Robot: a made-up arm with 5 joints.
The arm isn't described. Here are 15 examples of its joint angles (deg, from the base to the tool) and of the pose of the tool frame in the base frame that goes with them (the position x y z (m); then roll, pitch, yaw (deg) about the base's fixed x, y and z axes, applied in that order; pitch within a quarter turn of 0, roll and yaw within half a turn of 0).
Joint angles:
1: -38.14 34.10 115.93 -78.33 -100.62
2: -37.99 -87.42 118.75 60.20 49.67
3: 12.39 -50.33 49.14 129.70 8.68
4: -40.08 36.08 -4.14 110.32 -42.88
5: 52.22 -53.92 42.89 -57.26 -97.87
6: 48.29 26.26 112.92 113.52 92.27
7: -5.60 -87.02 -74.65 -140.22 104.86
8: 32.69 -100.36 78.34 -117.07 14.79
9: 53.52 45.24 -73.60 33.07 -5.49
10: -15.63 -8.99 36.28 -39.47 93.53
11: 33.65 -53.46 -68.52 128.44 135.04
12: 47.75 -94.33 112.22 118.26 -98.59
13: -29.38 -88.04 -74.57 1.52 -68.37
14: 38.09 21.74 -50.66 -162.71 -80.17
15: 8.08 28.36 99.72 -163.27 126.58
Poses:
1: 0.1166 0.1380 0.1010 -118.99 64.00 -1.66
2: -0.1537 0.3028 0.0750 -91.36 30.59 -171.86
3: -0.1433 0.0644 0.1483 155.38 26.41 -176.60
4: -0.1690 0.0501 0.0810 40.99 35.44 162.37
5: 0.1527 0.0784 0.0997 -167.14 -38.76 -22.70
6: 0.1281 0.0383 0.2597 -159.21 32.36 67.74
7: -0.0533 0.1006 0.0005 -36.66 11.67 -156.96
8: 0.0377 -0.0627 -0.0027 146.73 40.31 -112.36
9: 0.0511 0.2026 -0.0521 70.40 25.71 59.83
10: 0.0372 0.1961 0.2711 -93.96 -10.29 155.15
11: -0.0103 0.0075 -0.0701 26.60 -26.20 68.21
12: 0.0751 0.1109 0.0473 -106.78 -60.54 35.96
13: -0.0003 -0.1272 0.0809 137.65 -24.12 -84.17
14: 0.0395 -0.0137 0.0714 -93.48 -4.92 -90.22
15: 0.0643 0.1297 0.1418 119.78 10.21 8.05
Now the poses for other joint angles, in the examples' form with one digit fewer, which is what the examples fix.
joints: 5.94 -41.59 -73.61 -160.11 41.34
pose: 0.092 0.133 0.040 -85.1 5.4 94.1
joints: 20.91 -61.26 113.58 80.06 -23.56
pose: 0.147 0.234 0.134 -131.9 -22.4 85.4
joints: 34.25 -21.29 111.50 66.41 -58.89
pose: 0.206 0.052 0.209 -107.8 -61.9 -1.2
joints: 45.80 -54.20 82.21 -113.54 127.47
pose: 0.073 0.048 -0.050 40.9 8.8 39.5
